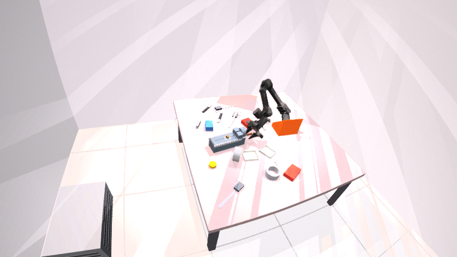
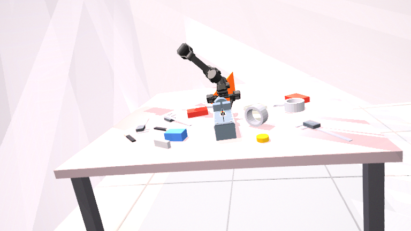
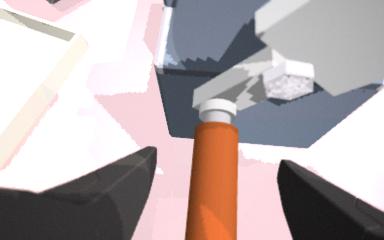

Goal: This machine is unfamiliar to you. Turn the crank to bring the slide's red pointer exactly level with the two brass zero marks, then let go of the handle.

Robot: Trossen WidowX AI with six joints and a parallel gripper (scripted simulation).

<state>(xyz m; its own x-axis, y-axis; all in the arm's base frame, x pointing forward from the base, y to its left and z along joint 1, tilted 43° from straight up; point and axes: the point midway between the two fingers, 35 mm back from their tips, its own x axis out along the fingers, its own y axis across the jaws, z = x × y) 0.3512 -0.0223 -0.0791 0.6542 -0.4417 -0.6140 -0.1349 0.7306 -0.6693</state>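
My gripper tip is 2 cm past the orange handle and 2 cm below it. From my gripper tip the other things lie so: red pointer (16 cm ahead, 1 cm to the left, 4 cm above); then yellow disc (32 cm ahead, 18 cm to the left, 4 cm below); then blue block (24 cm ahead, 22 cm to the right, 2 cm below).
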